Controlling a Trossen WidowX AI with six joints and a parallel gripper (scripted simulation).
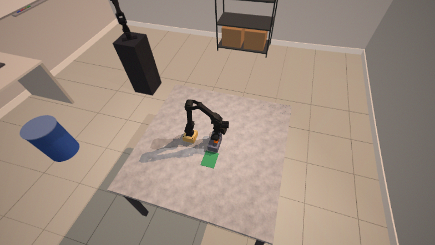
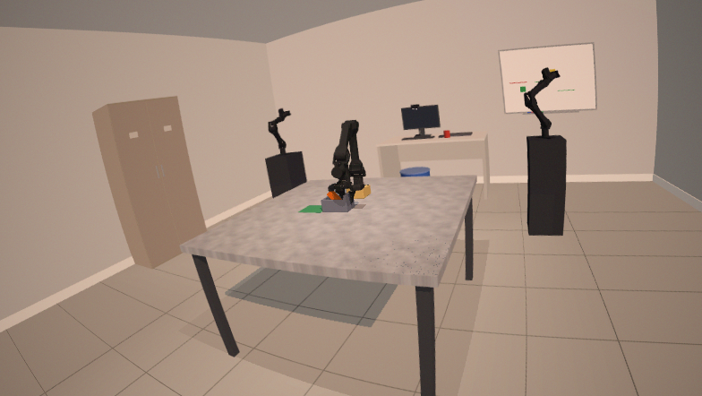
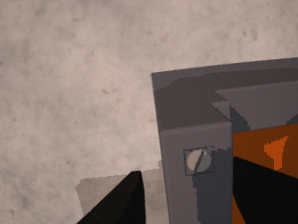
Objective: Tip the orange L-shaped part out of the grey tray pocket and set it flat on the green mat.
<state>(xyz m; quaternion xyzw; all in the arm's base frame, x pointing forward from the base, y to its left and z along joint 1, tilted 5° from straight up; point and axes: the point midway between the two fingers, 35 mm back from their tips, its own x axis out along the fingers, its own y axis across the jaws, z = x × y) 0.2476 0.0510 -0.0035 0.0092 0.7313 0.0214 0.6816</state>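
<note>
My gripper tip is now 5 cm to the left of the orange L-shaped part and 1 cm below it. Round my gripper tip: green mat: 22 cm to the right, 5 cm below.
</note>
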